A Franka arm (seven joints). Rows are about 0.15 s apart.
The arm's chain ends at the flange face. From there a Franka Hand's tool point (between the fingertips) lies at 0.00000 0.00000 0.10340 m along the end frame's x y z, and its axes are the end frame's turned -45 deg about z.
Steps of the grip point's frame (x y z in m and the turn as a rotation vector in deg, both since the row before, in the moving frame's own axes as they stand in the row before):
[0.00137, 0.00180, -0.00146, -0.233, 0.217, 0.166]
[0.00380, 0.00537, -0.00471, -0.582, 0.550, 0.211]
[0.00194, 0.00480, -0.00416, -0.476, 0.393, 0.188]
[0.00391, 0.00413, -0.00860, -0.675, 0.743, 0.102]
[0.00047, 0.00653, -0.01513, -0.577, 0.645, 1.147]
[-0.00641, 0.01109, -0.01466, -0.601, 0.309, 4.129]
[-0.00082, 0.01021, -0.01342, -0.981, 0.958, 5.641]
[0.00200, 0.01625, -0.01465, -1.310, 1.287, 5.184]
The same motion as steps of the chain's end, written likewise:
[0.00167, 0.00028, -0.00146, -0.011, 0.318, 0.166]
[0.00504, 0.00107, -0.00470, -0.023, 0.800, 0.211]
[0.00366, 0.00191, -0.00415, -0.059, 0.614, 0.188]
[0.00388, 0.00024, -0.00858, 0.048, 1.003, 0.102]
[0.00339, 0.00436, -0.01512, 0.048, 0.864, 1.147]
[0.00216, 0.01196, -0.01465, -0.206, 0.643, 4.129]
[0.00417, 0.00765, -0.01339, -0.016, 1.371, 5.641]
[0.00960, 0.00990, -0.01460, -0.016, 1.836, 5.184]

